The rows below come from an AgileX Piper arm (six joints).
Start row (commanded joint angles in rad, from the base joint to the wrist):
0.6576 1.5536 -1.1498 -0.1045 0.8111 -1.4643
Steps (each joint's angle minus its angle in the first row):
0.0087 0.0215 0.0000 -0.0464 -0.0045 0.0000
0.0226 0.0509 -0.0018 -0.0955 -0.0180 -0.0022
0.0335 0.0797 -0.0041 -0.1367 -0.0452 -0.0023
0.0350 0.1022 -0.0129 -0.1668 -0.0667 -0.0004
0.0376 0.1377 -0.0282 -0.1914 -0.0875 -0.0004
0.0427 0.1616 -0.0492 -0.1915 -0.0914 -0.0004
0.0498 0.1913 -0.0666 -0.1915 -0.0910 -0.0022
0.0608 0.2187 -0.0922 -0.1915 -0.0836 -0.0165
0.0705 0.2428 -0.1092 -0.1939 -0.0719 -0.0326
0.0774 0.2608 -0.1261 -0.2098 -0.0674 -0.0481
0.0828 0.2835 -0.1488 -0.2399 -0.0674 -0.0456
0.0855 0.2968 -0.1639 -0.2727 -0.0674 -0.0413
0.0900 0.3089 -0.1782 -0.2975 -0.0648 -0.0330
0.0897 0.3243 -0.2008 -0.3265 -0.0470 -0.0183
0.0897 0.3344 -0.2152 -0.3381 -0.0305 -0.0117
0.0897 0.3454 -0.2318 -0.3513 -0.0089 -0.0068
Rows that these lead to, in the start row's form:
0.6663 1.5751 -1.1498 -0.1509 0.8066 -1.4643
0.6802 1.6045 -1.1516 -0.2000 0.7931 -1.4665
0.6911 1.6333 -1.1539 -0.2412 0.7659 -1.4666
0.6926 1.6558 -1.1627 -0.2713 0.7444 -1.4647
0.6952 1.6913 -1.1780 -0.2959 0.7236 -1.4647
0.7003 1.7152 -1.1990 -0.2960 0.7197 -1.4647
0.7074 1.7449 -1.2164 -0.2960 0.7201 -1.4665
0.7184 1.7723 -1.2420 -0.2960 0.7275 -1.4808
0.7281 1.7964 -1.2590 -0.2984 0.7392 -1.4969
0.7350 1.8144 -1.2759 -0.3143 0.7437 -1.5124
0.7404 1.8371 -1.2986 -0.3444 0.7437 -1.5099
0.7431 1.8504 -1.3137 -0.3772 0.7437 -1.5056
0.7476 1.8625 -1.3280 -0.4020 0.7463 -1.4973
0.7473 1.8779 -1.3506 -0.4310 0.7641 -1.4826
0.7473 1.8880 -1.3650 -0.4426 0.7806 -1.4760
0.7473 1.8990 -1.3816 -0.4558 0.8022 -1.4711

